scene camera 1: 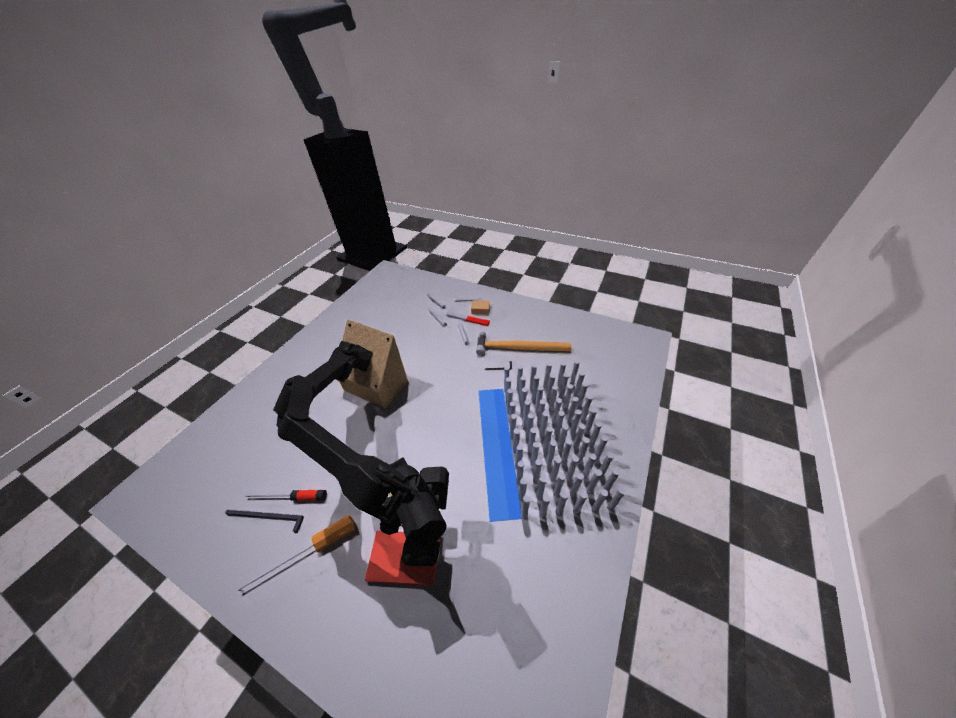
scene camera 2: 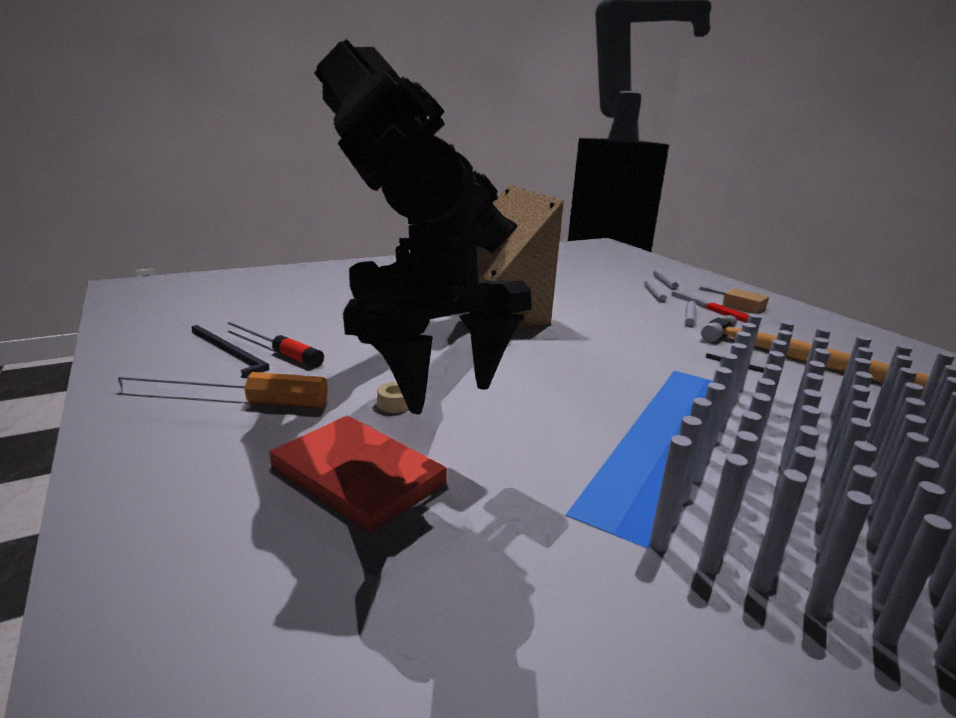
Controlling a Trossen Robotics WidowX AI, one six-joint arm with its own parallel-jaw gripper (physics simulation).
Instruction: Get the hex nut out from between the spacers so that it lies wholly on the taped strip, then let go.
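Pixels of known places: gripper, fingertip midpoint: point(scene camera 2: 451, 400); arm's base at its link origin: point(scene camera 1: 361, 358) point(scene camera 2: 497, 234).
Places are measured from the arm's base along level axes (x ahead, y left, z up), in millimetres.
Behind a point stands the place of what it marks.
Note:
A small pale-yellow hex nut point(scene camera 2: 388, 399) {y -278, x 298, z -125 mm} lies flat on the table behind the red block in scene camera 2, apart from the grey upright spacers point(scene camera 1: 542, 507) point(scene camera 2: 670, 494). In scene camera 1 it is almost wholly hidden by the arm. The blue taped strip point(scene camera 1: 498, 463) {y -31, x 487, z -144 mm} point(scene camera 2: 637, 455) {y -43, x 481, z -144 mm} runs along the left side of the spacers, with no nut on it. My gripper point(scene camera 2: 450, 398) {y -268, x 476, z -38 mm} is open and empty, fingers pointing down above the table. In scene camera 2 its left fingertip overlaps the nut's right edge; the height gap is hard to tell. Its fingertips are hidden in scene camera 1.
A red block point(scene camera 1: 386, 568) {y -381, x 393, z -126 mm} point(scene camera 2: 355, 463) {y -346, x 418, z -125 mm} lies close in front of the nut. An orange-handled screwdriver point(scene camera 1: 334, 534) {y -391, x 244, z -112 mm} point(scene camera 2: 285, 390) {y -392, x 250, z -118 mm} lies left of the nut, with a red-handled one point(scene camera 1: 309, 496) {y -360, x 114, z -122 mm} point(scene camera 2: 297, 350) {y -360, x 118, z -124 mm} and a black hex key point(scene camera 1: 262, 515) {y -453, x 36, z -137 mm} point(scene camera 2: 227, 349) {y -451, x 45, z -141 mm} beyond. A wooden block point(scene camera 1: 386, 378) {y -4, x 91, z -39 mm} point(scene camera 2: 540, 262) {y 40, x 88, z -30 mm} stands behind.

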